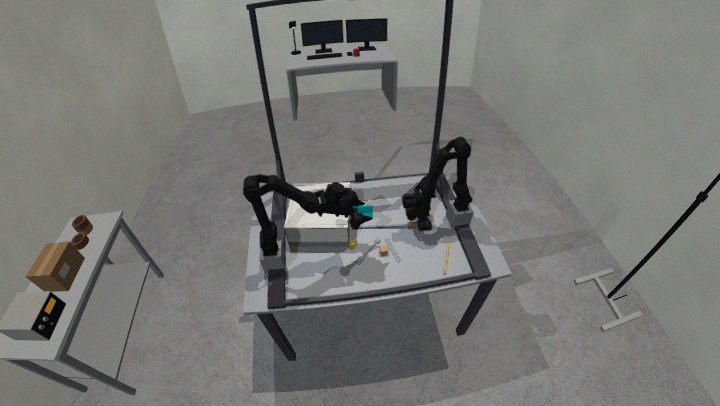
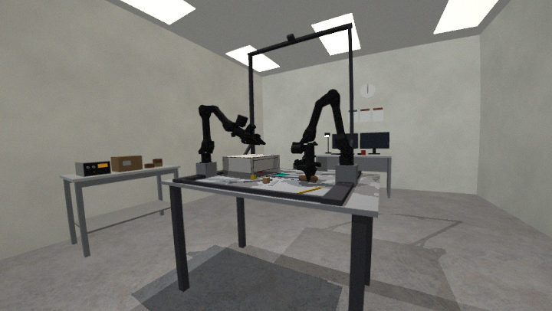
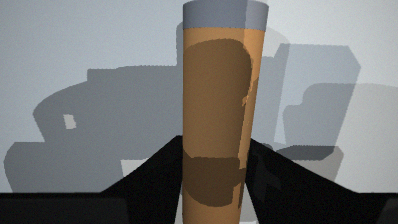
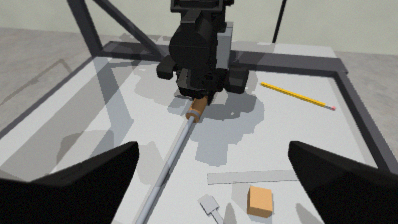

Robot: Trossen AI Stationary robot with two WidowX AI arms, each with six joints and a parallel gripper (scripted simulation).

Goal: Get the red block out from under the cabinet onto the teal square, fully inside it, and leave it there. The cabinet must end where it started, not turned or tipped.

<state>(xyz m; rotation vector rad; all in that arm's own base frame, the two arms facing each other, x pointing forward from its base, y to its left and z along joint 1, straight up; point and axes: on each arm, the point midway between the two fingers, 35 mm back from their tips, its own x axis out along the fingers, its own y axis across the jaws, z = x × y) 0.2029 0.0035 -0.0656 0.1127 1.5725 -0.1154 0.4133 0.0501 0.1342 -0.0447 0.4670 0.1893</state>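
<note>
My left hand is 250 mm to the left of the teal square, 180 mm past it and 40 mm above it. Also, from my left hand: hook tool 130 mm to the right, 70 mm behind, 20 mm below.
</note>
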